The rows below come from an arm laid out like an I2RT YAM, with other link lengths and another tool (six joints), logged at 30 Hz.
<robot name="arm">
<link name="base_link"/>
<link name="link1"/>
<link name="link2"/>
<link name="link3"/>
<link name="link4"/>
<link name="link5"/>
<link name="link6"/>
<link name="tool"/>
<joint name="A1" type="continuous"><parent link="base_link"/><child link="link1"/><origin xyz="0 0 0.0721" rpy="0 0 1.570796"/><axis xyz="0 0 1"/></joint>
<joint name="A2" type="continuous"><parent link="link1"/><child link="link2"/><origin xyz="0.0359 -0.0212 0.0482" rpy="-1.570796 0 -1.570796"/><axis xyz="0 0 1"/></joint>
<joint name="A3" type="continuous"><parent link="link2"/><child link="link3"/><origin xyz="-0.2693 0 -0.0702" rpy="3.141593 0 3.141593"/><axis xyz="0 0 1"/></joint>
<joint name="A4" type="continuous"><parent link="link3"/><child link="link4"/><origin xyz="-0.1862 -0.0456 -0.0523" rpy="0 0 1.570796"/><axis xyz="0 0 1"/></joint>
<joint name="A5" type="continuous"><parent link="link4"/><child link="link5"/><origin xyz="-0.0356 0.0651 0.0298" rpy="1.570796 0 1.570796"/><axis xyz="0 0 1"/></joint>
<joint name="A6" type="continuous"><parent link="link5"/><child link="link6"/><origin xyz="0.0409 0 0.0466" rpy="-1.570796 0 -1.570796"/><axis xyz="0 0 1"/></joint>
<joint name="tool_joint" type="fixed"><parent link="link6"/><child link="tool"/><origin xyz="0.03 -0.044 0.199" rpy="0 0.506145 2.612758"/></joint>
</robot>
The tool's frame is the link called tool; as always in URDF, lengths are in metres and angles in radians. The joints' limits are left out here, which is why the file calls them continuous.
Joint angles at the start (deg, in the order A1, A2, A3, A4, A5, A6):
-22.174 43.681 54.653 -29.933 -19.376 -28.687
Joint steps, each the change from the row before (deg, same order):
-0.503 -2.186 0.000 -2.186 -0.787 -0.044
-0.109 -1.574 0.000 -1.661 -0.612 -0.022
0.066 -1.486 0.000 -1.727 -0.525 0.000
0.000 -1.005 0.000 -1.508 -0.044 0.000
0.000 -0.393 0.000 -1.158 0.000 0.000
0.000 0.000 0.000 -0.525 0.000 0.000
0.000 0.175 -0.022 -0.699 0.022 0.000
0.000 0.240 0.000 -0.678 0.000 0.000
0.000 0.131 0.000 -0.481 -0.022 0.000
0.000 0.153 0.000 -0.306 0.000 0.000
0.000 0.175 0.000 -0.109 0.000 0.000
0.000 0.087 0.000 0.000 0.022 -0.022
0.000 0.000 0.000 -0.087 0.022 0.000
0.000 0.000 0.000 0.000 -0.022 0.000
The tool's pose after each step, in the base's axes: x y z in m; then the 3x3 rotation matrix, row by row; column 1 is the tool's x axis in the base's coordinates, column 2 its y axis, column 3 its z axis. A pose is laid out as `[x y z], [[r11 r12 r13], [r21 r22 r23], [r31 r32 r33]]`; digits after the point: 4 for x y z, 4 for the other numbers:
[0.2529 -0.0236 0.2312], [[-0.2642 -0.2067 0.9421], [-0.5286 -0.7860 -0.3207], [0.8067 -0.5827 0.0984]]
[0.2461 -0.0187 0.2302], [[-0.2598 -0.2002 0.9447], [-0.5335 -0.7857 -0.3132], [0.8049 -0.5854 0.0973]]
[0.2392 -0.0133 0.2284], [[-0.2523 -0.1941 0.9480], [-0.5396 -0.7850 -0.3043], [0.8032 -0.5883 0.0934]]
[0.2337 -0.0108 0.2254], [[-0.2455 -0.1982 0.9489], [-0.5427 -0.7830 -0.3040], [0.8033 -0.5896 0.0847]]
[0.2301 -0.0093 0.2217], [[-0.2356 -0.2055 0.9499], [-0.5468 -0.7800 -0.3044], [0.8034 -0.5911 0.0714]]
[0.2287 -0.0087 0.2195], [[-0.2288 -0.2105 0.9504], [-0.5497 -0.7779 -0.3046], [0.8034 -0.5921 0.0623]]
[0.2271 -0.0081 0.2158], [[-0.2174 -0.2194 0.9511], [-0.5543 -0.7743 -0.3053], [0.8034 -0.5936 0.0467]]
[0.2257 -0.0075 0.2121], [[-0.2055 -0.2281 0.9517], [-0.5593 -0.7706 -0.3055], [0.8031 -0.5951 0.0308]]
[0.2245 -0.0070 0.2097], [[-0.1974 -0.2337 0.9521], [-0.5628 -0.7682 -0.3053], [0.8027 -0.5961 0.0202]]
[0.2239 -0.0067 0.2079], [[-0.1915 -0.2381 0.9522], [-0.5653 -0.7663 -0.3053], [0.8024 -0.5967 0.0122]]
[0.2238 -0.0067 0.2069], [[-0.1878 -0.2408 0.9522], [-0.5668 -0.7652 -0.3053], [0.8022 -0.5971 0.0072]]
[0.2239 -0.0068 0.2066], [[-0.1868 -0.2419 0.9522], [-0.5668 -0.7651 -0.3055], [0.8024 -0.5968 0.0058]]
[0.2237 -0.0068 0.2062], [[-0.1858 -0.2430 0.9521], [-0.5671 -0.7647 -0.3059], [0.8024 -0.5968 0.0043]]
[0.2237 -0.0067 0.2062], [[-0.1857 -0.2427 0.9522], [-0.5673 -0.7647 -0.3055], [0.8023 -0.5969 0.0043]]

